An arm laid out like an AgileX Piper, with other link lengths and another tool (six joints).
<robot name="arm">
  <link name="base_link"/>
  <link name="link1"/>
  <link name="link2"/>
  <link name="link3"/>
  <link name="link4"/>
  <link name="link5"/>
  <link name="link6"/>
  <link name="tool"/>
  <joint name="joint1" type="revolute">
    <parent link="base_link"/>
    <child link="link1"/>
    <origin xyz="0 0 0.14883"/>
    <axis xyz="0 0 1"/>
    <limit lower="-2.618" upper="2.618"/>
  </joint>
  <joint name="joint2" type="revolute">
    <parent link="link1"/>
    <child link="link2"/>
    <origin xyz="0 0 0"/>
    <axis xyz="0 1 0"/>
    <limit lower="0" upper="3.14"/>
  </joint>
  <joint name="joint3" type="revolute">
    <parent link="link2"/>
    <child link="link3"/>
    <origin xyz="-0.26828 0 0.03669"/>
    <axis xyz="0 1 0"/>
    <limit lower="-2.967" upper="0"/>
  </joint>
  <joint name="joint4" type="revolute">
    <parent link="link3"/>
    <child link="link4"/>
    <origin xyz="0.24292 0 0.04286"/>
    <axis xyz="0.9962 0 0.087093"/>
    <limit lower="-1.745" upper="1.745"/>
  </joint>
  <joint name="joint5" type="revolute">
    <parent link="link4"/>
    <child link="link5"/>
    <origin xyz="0 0 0"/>
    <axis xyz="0 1 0"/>
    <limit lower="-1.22" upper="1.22"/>
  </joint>
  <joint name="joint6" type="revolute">
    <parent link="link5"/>
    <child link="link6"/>
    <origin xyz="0.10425 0 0.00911"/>
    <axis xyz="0.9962 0 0.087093"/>
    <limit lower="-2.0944" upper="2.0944"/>
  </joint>
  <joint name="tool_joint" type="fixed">
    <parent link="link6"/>
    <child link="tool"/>
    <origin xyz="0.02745 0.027 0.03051" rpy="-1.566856 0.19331 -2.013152"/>
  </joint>
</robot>
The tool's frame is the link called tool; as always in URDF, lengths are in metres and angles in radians.
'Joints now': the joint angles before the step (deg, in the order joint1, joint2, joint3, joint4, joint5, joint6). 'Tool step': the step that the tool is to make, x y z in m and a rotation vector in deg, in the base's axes. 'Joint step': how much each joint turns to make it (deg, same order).
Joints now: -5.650 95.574 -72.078 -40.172 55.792 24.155
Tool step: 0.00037 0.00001 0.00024 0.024 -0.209 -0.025
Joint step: -0.001 0.000 -0.002 -0.045 -0.150 0.168
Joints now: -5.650 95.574 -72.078 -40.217 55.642 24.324
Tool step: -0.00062 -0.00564 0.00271 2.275 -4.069 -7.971
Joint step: 0.001 0.000 -0.002 0.000 1.419 9.125
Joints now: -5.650 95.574 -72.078 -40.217 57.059 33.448
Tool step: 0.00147 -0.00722 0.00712 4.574 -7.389 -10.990
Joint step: -0.326 -0.001 -0.732 1.661 0.628 12.421
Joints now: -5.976 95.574 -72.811 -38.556 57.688 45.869
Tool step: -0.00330 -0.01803 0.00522 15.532 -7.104 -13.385
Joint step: -5.633 0.000 -3.088 15.862 0.118 3.884
